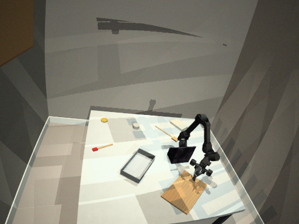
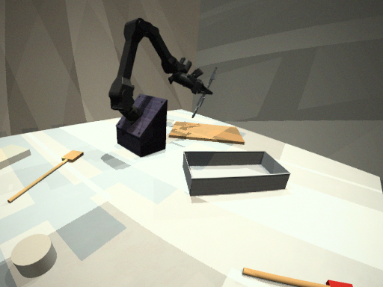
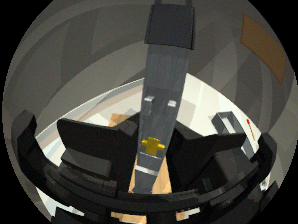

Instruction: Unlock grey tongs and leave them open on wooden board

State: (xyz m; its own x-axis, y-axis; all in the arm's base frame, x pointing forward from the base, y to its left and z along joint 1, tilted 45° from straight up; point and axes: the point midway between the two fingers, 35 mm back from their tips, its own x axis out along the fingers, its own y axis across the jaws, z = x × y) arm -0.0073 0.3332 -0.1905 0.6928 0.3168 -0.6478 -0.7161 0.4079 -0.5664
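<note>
Right now my gripper tip is 30 mm to the left of the yellow lock piece, 30 mm past it and 10 mm below it. Round my gripper tip: wooden board: 200 mm below, 10 mm to the right, 10 mm behind; then red-headed spatula: 690 mm ahead, 410 mm to the right, 200 mm below; then grey roasting tin: 360 mm ahead, 240 mm to the right, 180 mm below.
</note>
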